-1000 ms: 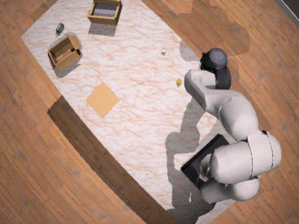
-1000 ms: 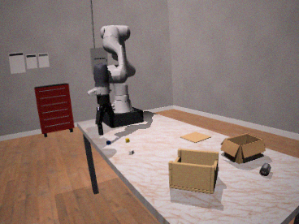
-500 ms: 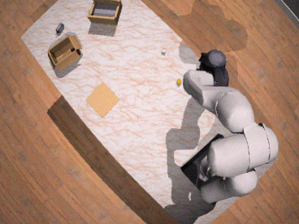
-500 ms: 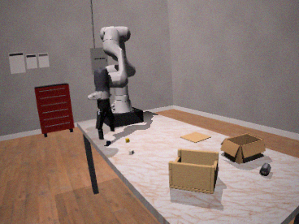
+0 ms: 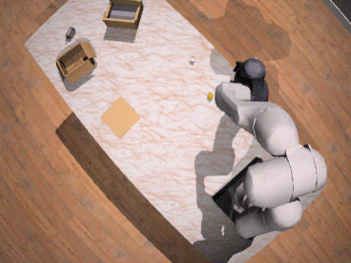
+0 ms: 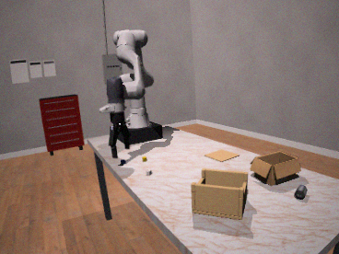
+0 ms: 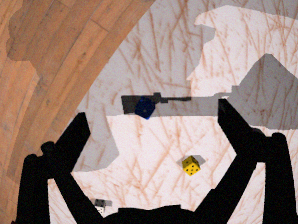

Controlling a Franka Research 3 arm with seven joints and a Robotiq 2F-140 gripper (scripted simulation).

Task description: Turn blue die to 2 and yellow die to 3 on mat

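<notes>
Now: the blue die 1 cm ahead of my hand and 5 cm below it. Round my hand: yellow die: 5 cm ahead, 11 cm to the left, 5 cm below; white die: 23 cm ahead, 5 cm to the left, 5 cm below; tan mat: 26 cm ahead, 48 cm to the left, 6 cm below.
</notes>
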